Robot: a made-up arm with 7 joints. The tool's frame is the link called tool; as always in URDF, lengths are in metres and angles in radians.
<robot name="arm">
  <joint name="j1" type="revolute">
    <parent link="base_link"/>
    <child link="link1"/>
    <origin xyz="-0.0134 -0.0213 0.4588" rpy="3.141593 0 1.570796"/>
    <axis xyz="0 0 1"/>
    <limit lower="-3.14" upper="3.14"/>
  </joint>
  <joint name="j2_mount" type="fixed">
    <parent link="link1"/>
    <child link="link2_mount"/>
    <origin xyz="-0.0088 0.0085 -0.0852"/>
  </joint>
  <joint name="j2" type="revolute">
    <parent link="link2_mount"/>
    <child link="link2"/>
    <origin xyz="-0.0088 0.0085 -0.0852" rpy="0 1.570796 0"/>
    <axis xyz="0 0 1"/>
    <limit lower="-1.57" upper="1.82"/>
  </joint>
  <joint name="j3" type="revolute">
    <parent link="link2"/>
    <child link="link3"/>
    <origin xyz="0.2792 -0.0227 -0.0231" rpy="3.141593 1.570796 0"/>
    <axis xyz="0 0 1"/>
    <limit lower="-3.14" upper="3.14"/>
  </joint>
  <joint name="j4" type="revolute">
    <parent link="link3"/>
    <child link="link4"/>
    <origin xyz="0.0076 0.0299 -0.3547" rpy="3.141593 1.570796 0"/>
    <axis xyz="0 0 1"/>
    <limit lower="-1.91" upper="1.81"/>
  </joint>
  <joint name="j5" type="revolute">
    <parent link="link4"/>
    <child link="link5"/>
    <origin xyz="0.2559 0.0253 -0.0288" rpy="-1.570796 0 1.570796"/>
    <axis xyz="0 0 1"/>
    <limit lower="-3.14" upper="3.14"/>
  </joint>
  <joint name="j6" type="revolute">
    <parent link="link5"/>
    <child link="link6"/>
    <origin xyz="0.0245 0.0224 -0.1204" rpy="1.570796 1.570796 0"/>
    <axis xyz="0 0 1"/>
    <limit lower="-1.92" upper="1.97"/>
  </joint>
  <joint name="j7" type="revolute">
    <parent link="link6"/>
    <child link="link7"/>
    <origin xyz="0.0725 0.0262 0.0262" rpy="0 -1.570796 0"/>
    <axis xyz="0 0 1"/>
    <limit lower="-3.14" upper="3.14"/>
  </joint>
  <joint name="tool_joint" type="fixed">
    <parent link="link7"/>
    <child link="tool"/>
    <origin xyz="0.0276 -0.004 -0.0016" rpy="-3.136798 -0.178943 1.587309"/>
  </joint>
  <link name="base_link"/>
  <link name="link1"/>
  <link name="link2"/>
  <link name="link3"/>
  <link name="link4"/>
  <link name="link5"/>
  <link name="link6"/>
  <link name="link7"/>
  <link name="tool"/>
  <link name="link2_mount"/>
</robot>
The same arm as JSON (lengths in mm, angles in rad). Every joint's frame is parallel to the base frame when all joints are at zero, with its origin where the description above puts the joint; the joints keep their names.
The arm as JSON. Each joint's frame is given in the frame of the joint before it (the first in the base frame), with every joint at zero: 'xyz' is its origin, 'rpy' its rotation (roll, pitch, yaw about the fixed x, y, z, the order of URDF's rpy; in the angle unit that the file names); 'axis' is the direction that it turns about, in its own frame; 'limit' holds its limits. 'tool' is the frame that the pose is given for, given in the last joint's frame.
{
  "units": {
    "length": "mm",
    "angle": "rad"
  },
  "joints": [
    {
      "name": "j1",
      "type": "revolute",
      "origin": {
        "xyz": [
          -13.4,
          -21.3,
          458.8
        ],
        "rpy": [
          0.0,
          0.0,
          0.0
        ]
      },
      "axis": "-z",
      "limit": {
        "lower": -3.14,
        "upper": 3.14
      }
    },
    {
      "name": "j2",
      "type": "revolute",
      "origin": {
        "xyz": [
          17.0,
          -17.6,
          170.4
        ],
        "rpy": [
          0.0,
          0.0,
          0.0
        ]
      },
      "axis": "+y",
      "limit": {
        "lower": -1.57,
        "upper": 1.82
      }
    },
    {
      "name": "j3",
      "type": "revolute",
      "origin": {
        "xyz": [
          -22.7,
          -23.1,
          279.2
        ],
        "rpy": [
          0.0,
          0.0,
          0.0
        ]
      },
      "axis": "-z",
      "limit": {
        "lower": -3.14,
        "upper": 3.14
      }
    },
    {
      "name": "j4",
      "type": "revolute",
      "origin": {
        "xyz": [
          -29.9,
          -7.6,
          354.7
        ],
        "rpy": [
          0.0,
          0.0,
          0.0
        ]
      },
      "axis": "+y",
      "limit": {
        "lower": -1.91,
        "upper": 1.81
      }
    },
    {
      "name": "j5",
      "type": "revolute",
      "origin": {
        "xyz": [
          25.3,
          -28.8,
          255.9
        ],
        "rpy": [
          0.0,
          0.0,
          0.0
        ]
      },
      "axis": "-z",
      "limit": {
        "lower": -3.14,
        "upper": 3.14
      }
    },
    {
      "name": "j6",
      "type": "revolute",
      "origin": {
        "xyz": [
          24.5,
          -22.4,
          120.4
        ],
        "rpy": [
          0.0,
          0.0,
          0.0
        ]
      },
      "axis": "+y",
      "limit": {
        "lower": -1.92,
        "upper": 1.97
      }
    },
    {
      "name": "j7",
      "type": "revolute",
      "origin": {
        "xyz": [
          26.2,
          26.2,
          72.5
        ],
        "rpy": [
          0.0,
          0.0,
          0.0
        ]
      },
      "axis": "-z",
      "limit": {
        "lower": -3.14,
        "upper": 3.14
      }
    }
  ],
  "tool": {
    "origin": {
      "xyz": [
        -4.0,
        27.6,
        1.6
      ],
      "rpy": [
        0.0048,
        0.1789,
        -0.0165
      ]
    }
  }
}

